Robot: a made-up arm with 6 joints. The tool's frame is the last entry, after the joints. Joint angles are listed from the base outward. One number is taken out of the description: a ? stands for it. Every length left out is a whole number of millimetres.
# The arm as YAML. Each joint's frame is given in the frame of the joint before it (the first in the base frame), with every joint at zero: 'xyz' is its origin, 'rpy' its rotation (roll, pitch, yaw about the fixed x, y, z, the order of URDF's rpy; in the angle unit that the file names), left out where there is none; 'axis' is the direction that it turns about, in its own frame. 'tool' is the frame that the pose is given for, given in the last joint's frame.
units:
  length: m
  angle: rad
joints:
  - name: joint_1
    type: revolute
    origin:
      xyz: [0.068, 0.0, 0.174]
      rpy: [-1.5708, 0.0, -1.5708]
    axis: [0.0, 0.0, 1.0]
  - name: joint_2
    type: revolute
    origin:
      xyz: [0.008, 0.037, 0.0]
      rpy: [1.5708, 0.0, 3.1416]
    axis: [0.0, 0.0, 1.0]
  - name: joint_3
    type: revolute
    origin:
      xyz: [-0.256, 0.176, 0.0]
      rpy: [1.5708, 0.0, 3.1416]
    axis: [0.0, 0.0, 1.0]
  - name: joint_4
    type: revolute
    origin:
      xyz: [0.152, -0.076, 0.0]
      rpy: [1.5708, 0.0, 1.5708]
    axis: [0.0, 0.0, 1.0]
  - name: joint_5
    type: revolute
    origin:
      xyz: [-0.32, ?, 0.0]
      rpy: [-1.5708, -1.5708, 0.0]
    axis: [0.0, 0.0, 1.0]
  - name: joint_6
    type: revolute
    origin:
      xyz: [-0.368, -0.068, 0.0]
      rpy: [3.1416, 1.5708, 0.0]
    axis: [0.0, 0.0, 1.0]
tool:
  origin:
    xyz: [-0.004, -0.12, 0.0]
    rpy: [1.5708, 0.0, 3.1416]
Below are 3 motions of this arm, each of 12 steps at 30 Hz.
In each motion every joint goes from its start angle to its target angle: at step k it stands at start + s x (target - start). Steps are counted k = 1, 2, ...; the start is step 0. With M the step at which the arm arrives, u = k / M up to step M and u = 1 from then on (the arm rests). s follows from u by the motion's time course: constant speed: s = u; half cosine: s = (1 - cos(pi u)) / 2; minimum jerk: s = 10 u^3 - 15 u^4 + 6 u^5.
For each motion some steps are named. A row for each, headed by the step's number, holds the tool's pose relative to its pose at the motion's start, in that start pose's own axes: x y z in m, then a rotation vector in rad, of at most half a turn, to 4 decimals.
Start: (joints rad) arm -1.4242 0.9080 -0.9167 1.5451 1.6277 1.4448
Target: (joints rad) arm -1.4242 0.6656 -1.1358 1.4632 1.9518 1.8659
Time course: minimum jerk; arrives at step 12
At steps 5, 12:
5: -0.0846 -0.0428 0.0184 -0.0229 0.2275 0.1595
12: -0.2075 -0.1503 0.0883 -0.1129 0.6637 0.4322

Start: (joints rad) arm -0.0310 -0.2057 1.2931 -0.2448 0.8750 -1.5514
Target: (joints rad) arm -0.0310 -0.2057 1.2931 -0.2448 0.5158 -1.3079
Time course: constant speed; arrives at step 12
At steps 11, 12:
11: -0.1479 -0.0058 -0.0003 -0.0431 0.2212 0.3271
12: -0.1610 -0.0092 0.0000 -0.0507 0.2409 0.3565

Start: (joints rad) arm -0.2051 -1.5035 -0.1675 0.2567 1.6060 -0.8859
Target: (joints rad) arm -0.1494 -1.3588 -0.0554 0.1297 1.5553 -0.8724
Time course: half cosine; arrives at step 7
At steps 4, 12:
4: 0.0381 -0.0038 0.0354 -0.0289 -0.0984 -0.0493
12: 0.0614 -0.0087 0.0637 -0.0420 -0.1575 -0.0842

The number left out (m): -0.02
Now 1 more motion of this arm.
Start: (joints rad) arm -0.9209 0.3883 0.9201 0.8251 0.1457 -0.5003
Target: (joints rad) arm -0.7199 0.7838 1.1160 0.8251 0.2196 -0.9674
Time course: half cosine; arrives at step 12
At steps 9, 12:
9: 0.0191 -0.1048 0.1852 -0.1686 -0.6977 -0.3322
12: 0.0107 -0.1185 0.2220 -0.2116 -0.8190 -0.3790

